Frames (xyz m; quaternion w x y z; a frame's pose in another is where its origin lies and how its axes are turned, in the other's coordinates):
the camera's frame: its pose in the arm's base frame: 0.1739 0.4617 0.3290 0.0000 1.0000 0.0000 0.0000
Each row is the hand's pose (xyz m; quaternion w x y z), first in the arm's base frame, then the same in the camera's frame.
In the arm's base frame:
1: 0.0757 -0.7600 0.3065 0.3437 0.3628 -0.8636 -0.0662
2: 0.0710 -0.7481 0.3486 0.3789 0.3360 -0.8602 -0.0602
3: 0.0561 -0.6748 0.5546 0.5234 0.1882 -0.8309 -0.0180
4: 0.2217 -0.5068 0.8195 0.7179 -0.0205 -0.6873 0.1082
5: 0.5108 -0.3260 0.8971 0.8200 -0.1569 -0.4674 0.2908
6: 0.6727 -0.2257 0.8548 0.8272 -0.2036 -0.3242 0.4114
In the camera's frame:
1: -0.0982 1.2217 0.0225 0.3628 -0.3437 -0.0662 0.8636
2: -0.1029 1.2098 -0.0196 0.3360 -0.3789 -0.0602 0.8602
3: -0.1178 1.1365 -0.2256 0.1882 -0.5234 -0.0180 0.8309
4: 0.0478 0.9685 -0.4905 0.0205 0.7179 -0.1082 -0.6873
5: 0.3369 0.7877 -0.5681 0.1569 0.8200 -0.2908 -0.4674
6: 0.4988 0.6874 -0.5258 0.2036 0.8272 -0.4114 -0.3242

